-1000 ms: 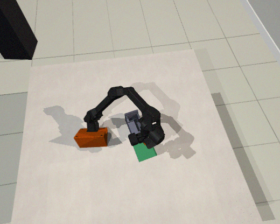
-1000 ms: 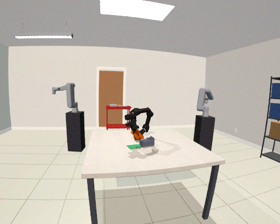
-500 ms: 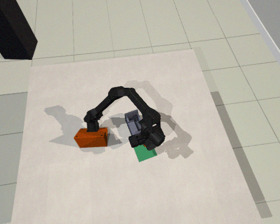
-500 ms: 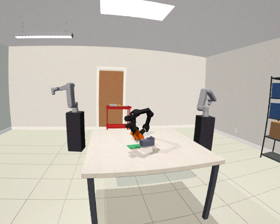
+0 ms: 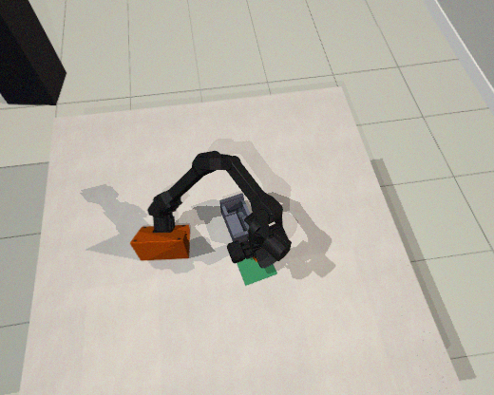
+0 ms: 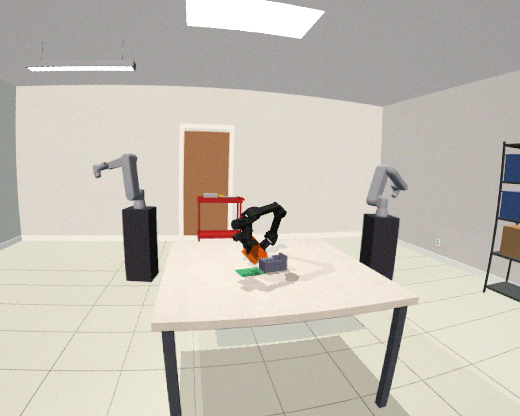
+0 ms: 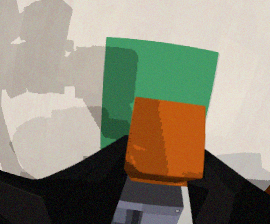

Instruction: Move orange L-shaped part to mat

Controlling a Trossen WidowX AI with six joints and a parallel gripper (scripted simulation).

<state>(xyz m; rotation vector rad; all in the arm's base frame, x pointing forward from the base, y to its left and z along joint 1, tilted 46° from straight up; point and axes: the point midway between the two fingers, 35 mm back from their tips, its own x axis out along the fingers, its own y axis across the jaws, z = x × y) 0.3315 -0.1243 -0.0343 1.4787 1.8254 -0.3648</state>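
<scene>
Right now the green mat is 1 cm behind my gripper tip, 2 cm to the left of it and 13 cm below it. Round my gripper tip: orange L-shaped part (3 cm behind, 2 cm to the left, 3 cm below).
</scene>
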